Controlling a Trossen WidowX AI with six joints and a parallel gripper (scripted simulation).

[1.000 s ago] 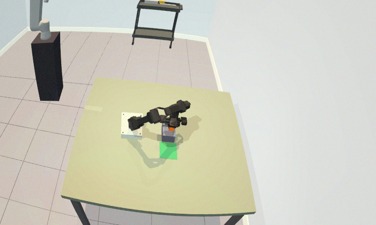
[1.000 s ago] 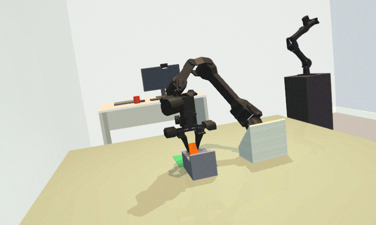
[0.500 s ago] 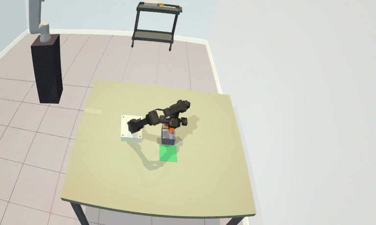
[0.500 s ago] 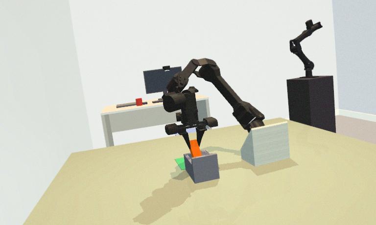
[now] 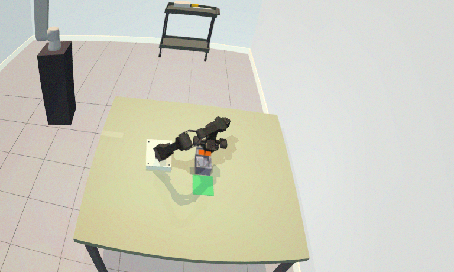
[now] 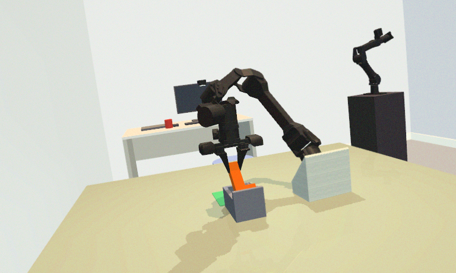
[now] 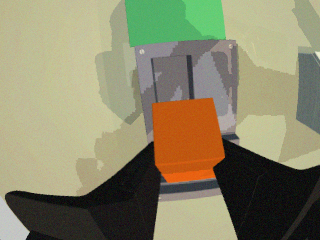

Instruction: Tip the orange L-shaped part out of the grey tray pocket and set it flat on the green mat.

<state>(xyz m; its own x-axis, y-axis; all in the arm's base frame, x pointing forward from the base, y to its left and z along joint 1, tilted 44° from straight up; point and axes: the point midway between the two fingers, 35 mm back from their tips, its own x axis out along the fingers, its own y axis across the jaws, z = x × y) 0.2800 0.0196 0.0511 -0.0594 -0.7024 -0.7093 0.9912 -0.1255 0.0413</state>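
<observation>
The green mat lies 140 mm to the right of my gripper tip, 140 mm below it and 30 mm behind it. From my gripper tip the other things lie so: orange L-shaped part (30 mm to the left, 30 mm below, 10 mm behind).
</observation>
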